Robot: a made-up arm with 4 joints. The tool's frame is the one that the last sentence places. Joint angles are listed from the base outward.
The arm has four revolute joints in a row. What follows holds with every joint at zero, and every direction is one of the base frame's.
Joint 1 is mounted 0.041 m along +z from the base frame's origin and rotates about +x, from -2.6 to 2.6 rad.
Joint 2 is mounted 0.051 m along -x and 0.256 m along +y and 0.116 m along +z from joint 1 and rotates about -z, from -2.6 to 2.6 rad.
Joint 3 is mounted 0.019 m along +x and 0.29 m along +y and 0.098 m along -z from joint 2 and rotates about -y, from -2.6 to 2.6 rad.
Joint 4 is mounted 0.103 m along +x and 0.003 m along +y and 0.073 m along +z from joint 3 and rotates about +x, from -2.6 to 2.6 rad.
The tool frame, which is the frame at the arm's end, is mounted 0.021 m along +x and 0.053 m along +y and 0.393 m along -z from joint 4; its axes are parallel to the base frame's.
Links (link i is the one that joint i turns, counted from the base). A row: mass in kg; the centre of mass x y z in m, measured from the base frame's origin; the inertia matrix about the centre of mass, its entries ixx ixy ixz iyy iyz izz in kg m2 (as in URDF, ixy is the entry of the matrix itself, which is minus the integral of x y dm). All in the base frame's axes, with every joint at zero. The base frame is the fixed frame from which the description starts. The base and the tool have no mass.
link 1: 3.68; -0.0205 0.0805 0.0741; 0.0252 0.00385 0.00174 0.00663 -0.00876 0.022
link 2: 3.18; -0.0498 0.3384 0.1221; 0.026 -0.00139 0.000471 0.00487 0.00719 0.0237
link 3: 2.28; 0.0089 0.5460 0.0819; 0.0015 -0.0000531 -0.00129 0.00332 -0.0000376 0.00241
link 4: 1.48; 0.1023 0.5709 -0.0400; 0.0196 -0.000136 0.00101 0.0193 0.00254 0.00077
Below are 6 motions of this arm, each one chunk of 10 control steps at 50 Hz.
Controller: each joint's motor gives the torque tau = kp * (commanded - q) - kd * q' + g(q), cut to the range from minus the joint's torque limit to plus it. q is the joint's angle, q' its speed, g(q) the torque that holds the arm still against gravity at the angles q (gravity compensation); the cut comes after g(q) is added. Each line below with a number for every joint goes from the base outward.
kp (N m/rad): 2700 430 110 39
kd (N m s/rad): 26 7.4 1.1 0.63
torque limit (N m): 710 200 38 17
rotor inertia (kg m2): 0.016 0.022 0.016 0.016
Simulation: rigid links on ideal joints. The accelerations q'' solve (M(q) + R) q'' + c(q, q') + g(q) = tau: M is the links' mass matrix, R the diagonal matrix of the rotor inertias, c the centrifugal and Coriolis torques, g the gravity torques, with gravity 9.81 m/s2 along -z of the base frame. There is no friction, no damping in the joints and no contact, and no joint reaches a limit. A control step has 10 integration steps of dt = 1/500 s. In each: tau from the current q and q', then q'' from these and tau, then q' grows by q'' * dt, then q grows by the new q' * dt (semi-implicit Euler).
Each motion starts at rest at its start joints. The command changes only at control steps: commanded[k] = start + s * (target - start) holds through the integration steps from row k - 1 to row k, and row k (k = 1, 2, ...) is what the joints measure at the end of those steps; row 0 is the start. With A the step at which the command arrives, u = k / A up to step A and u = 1 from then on. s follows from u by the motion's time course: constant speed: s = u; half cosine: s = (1 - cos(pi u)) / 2; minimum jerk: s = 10 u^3 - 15 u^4 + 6 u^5; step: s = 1 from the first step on.
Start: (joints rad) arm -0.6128 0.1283 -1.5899 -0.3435
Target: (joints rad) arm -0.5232 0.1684 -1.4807 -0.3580
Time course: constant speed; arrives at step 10
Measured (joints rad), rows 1 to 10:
1: -0.6098 0.1284 -1.5857 -0.3444
2: -0.6012 0.1297 -1.5749 -0.3471
3: -0.5885 0.1333 -1.5607 -0.3511
4: -0.5751 0.1391 -1.5469 -0.3548
5: -0.5638 0.1459 -1.5348 -0.3566
6: -0.5553 0.1523 -1.5235 -0.3560
7: -0.5484 0.1573 -1.5121 -0.3540
8: -0.5416 0.1612 -1.5001 -0.3519
9: -0.5335 0.1644 -1.4884 -0.3511
10: -0.5241 0.1676 -1.4778 -0.3520

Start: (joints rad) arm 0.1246 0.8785 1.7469 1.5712
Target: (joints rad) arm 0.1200 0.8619 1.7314 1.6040
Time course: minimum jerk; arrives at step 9
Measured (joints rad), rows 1 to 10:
1: 0.1246 0.8785 1.7467 1.5712
2: 0.1244 0.8781 1.7455 1.5714
3: 0.1238 0.8772 1.7425 1.5719
4: 0.1230 0.8755 1.7382 1.5732
5: 0.1220 0.8731 1.7338 1.5758
6: 0.1211 0.8701 1.7305 1.5800
7: 0.1204 0.8670 1.7292 1.5862
8: 0.1200 0.8640 1.7299 1.5941
9: 0.1198 0.8616 1.7321 1.6029
10: 0.1198 0.8597 1.7342 1.6116

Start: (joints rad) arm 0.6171 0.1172 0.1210 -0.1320
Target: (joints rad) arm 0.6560 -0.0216 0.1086 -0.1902
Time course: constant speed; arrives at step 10
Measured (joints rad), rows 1 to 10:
1: 0.6186 0.1144 0.1189 -0.1347
2: 0.6224 0.1059 0.1146 -0.1420
3: 0.6277 0.0915 0.1114 -0.1525
4: 0.6330 0.0732 0.1118 -0.1632
5: 0.6376 0.0539 0.1148 -0.1713
6: 0.6415 0.0359 0.1176 -0.1759
7: 0.6451 0.0202 0.1177 -0.1772
8: 0.6488 0.0067 0.1148 -0.1769
9: 0.6524 -0.0056 0.1104 -0.1768
10: 0.6561 -0.0179 0.1063 -0.1784

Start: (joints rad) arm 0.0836 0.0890 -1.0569 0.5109
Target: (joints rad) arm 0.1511 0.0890 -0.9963 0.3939
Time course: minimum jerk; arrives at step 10
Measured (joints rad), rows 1 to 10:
1: 0.0838 0.0890 -1.0568 0.5106
2: 0.0851 0.0891 -1.0558 0.5082
3: 0.0895 0.0893 -1.0524 0.5006
4: 0.0986 0.0894 -1.0451 0.4854
5: 0.1123 0.0893 -1.0334 0.4630
6: 0.1287 0.0888 -1.0187 0.4371
7: 0.1444 0.0880 -1.0038 0.4134
8: 0.1557 0.0874 -0.9919 0.3967
9: 0.1605 0.0875 -0.9854 0.3898
10: 0.1590 0.0883 -0.9852 0.3917

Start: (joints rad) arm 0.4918 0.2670 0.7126 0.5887
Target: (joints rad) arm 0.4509 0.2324 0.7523 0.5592
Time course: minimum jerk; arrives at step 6
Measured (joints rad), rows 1 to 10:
1: 0.4913 0.2669 0.7140 0.5886
2: 0.4878 0.2663 0.7222 0.5881
3: 0.4786 0.2633 0.7398 0.5857
4: 0.4647 0.2557 0.7583 0.5798
5: 0.4508 0.2429 0.7637 0.5701
6: 0.4423 0.2284 0.7512 0.5589
7: 0.4409 0.2178 0.7326 0.5495
8: 0.4440 0.2150 0.7251 0.5445
9: 0.4484 0.2195 0.7346 0.5450
10: 0.4521 0.2277 0.7529 0.5501

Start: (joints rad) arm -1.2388 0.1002 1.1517 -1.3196
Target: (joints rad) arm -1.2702 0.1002 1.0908 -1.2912
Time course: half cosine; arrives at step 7
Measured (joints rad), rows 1 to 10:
1: -1.2393 0.1000 1.1502 -1.3203
2: -1.2419 0.0995 1.1444 -1.3226
3: -1.2475 0.0990 1.1336 -1.3258
4: -1.2559 0.0989 1.1197 -1.3273
5: -1.2650 0.0993 1.1057 -1.3238
6: -1.2723 0.1002 1.0942 -1.3137
7: -1.2755 0.1010 1.0870 -1.2975
8: -1.2745 0.1015 1.0842 -1.2788
9: -1.2713 0.1016 1.0839 -1.2630
10: -1.2686 0.1012 1.0845 -1.2545

